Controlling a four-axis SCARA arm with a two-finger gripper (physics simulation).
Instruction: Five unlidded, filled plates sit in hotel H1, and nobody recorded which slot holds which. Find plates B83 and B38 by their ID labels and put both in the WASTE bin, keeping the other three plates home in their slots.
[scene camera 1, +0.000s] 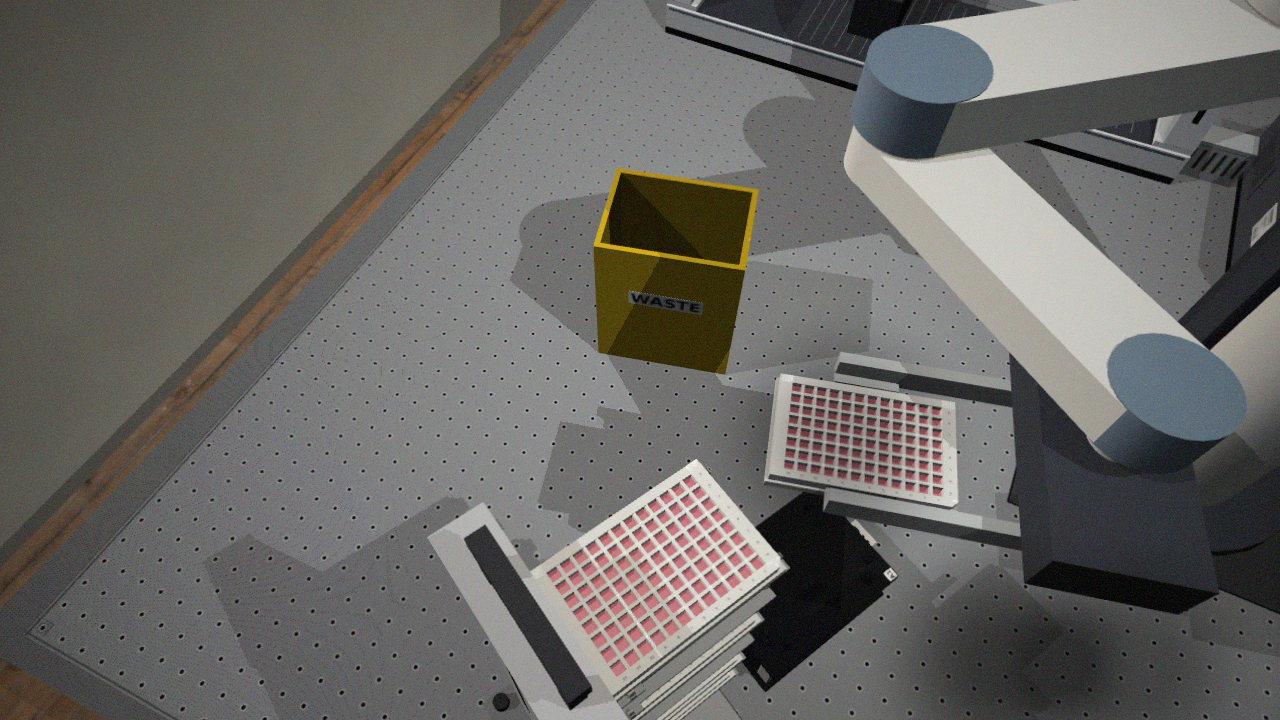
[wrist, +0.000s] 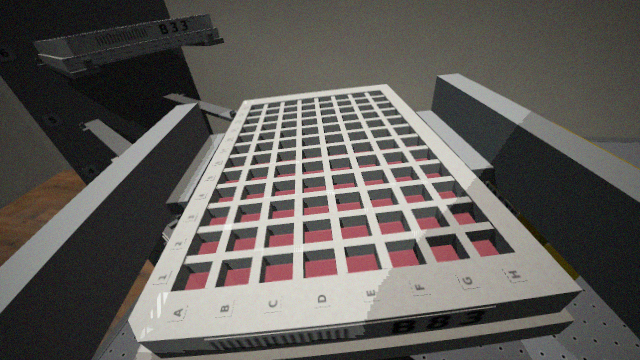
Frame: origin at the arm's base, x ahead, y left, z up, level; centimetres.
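Where they show: gripper, fingertip midpoint: (scene camera 1: 832, 428) (wrist: 318, 111).
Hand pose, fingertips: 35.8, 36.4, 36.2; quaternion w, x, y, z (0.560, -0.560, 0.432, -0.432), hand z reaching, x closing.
Note:
Things, the pixels of their top centre, and the offset from my fingertips, as dx, dy, dz. "*": a spot on its surface instead. Level surfaces: height alone.
- plate B83 at its top centre: (wrist: 323, 144) (scene camera 1: 864, 437) -2.3, -0.6, -0.4
- filled plate at its top centre: (scene camera 1: 656, 568) (wrist: 112, 28) +6.2, +15.7, +4.0
- plate labelled B33 at a spot on its surface: (wrist: 125, 39) * +2.2, +10.8, +3.4
- yellow WASTE bin at its top centre: (scene camera 1: 678, 217) +22.9, -26.5, -14.9
- black base plate at its top centre: (scene camera 1: 797, 570) -2.4, -0.6, -27.9
- perforated bench top at its surface level: dz -34.9
My gripper (scene camera 1: 845, 436) (wrist: 318, 111) is shut on plate B83 (scene camera 1: 872, 443) (wrist: 320, 210), a white plate with pink-filled wells, held level by its long sides. Its end label shows in the wrist view. It is outside hotel H1 (scene camera 1: 528, 617) (wrist: 150, 85), to the hotel's right in the scene view. A filled plate (scene camera 1: 662, 573) sits in the hotel's top slot, with edges of others below it. A plate labelled B33 (wrist: 125, 39) sits in the hotel at upper left in the wrist view. The yellow WASTE bin (scene camera 1: 666, 335) stands upright behind the held plate; its bottom inside is unclear. No B38 label is readable.
A black base plate (scene camera 1: 814, 591) lies beside the hotel. Long dark trays with light rims (scene camera 1: 760, 44) stand at the back. The perforated bench top (scene camera 1: 358, 429) has a wooden edge (scene camera 1: 268, 286) along the left. The arm reaches in from the right.

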